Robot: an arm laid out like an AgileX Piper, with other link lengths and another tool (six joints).
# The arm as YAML. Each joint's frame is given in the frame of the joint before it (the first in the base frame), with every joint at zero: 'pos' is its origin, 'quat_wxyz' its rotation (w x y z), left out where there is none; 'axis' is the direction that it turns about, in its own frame. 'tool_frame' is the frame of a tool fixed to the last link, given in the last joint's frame.
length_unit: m
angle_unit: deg
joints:
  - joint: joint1
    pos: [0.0, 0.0, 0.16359]
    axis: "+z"
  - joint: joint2
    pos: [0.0, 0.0, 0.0]
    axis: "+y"
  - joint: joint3
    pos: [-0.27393, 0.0, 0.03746]
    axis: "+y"
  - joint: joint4
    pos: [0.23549, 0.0, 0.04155]
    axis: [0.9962, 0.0, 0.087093]
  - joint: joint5
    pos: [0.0, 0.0, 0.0]
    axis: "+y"
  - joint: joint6
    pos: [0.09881, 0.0, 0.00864]
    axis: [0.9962, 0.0, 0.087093]
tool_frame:
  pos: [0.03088, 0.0, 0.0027]
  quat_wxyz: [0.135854, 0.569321, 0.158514, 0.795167]
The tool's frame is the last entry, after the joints.
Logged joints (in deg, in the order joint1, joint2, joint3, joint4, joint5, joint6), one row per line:
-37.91 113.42 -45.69 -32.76 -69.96 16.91
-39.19 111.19 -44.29 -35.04 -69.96 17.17
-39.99 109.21 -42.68 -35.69 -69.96 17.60
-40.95 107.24 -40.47 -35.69 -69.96 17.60
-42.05 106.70 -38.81 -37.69 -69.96 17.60
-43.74 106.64 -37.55 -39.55 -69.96 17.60
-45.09 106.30 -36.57 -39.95 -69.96 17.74
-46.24 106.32 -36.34 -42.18 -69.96 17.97
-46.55 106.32 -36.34 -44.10 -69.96 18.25
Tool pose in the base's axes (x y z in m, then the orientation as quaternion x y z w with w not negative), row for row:
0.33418 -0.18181 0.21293 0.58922 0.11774 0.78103 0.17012
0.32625 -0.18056 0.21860 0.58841 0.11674 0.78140 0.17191
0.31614 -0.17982 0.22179 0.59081 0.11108 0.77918 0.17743
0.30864 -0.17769 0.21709 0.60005 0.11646 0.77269 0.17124
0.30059 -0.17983 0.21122 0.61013 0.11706 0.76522 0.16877
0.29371 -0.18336 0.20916 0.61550 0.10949 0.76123 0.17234
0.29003 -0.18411 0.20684 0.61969 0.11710 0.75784 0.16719
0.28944 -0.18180 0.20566 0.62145 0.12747 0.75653 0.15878
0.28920 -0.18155 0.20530 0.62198 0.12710 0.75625 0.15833
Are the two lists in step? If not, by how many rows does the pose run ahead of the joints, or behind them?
The pose runs 1 row ahead of the joints: the pose in row i belongs to the joints in row i + 1.
